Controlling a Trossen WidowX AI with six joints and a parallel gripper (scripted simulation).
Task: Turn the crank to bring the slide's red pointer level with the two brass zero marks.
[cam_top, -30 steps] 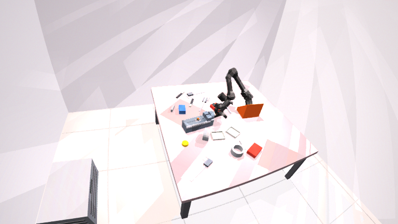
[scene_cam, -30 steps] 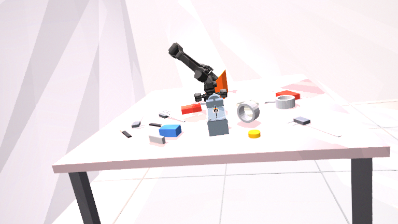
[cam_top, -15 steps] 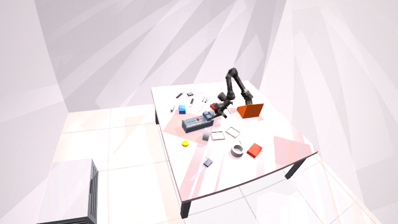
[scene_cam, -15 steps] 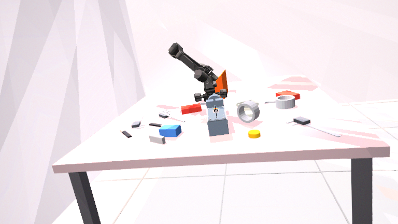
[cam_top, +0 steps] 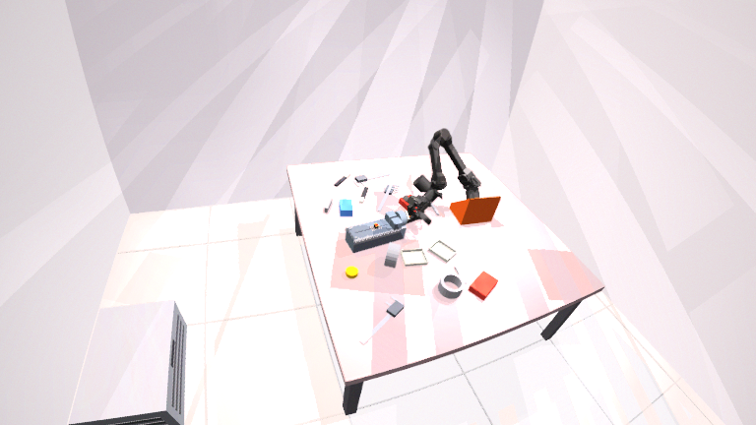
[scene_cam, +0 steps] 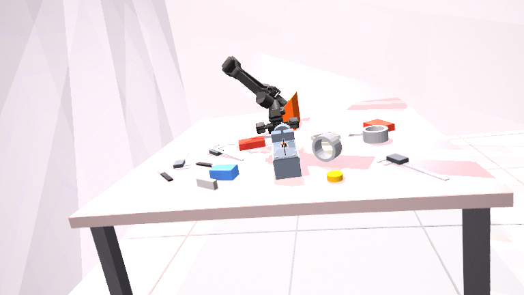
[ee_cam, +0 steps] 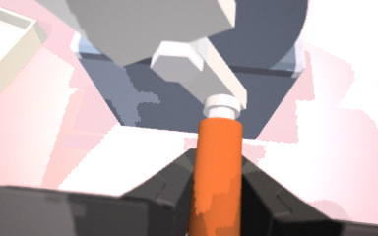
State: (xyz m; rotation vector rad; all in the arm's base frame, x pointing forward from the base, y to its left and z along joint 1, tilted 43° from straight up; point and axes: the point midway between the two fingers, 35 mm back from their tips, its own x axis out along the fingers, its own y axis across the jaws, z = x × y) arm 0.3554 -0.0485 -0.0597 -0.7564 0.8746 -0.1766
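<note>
My gripper tip is now 20 mm below the orange handle and 20 mm past it. Round my gripper tip: red pointer: 160 mm ahead, 40 mm to the left, 40 mm above; yellow disc: 320 mm ahead, 210 mm to the left, 30 mm below; blue block: 230 mm ahead, 190 mm to the right, 20 mm below.
</note>
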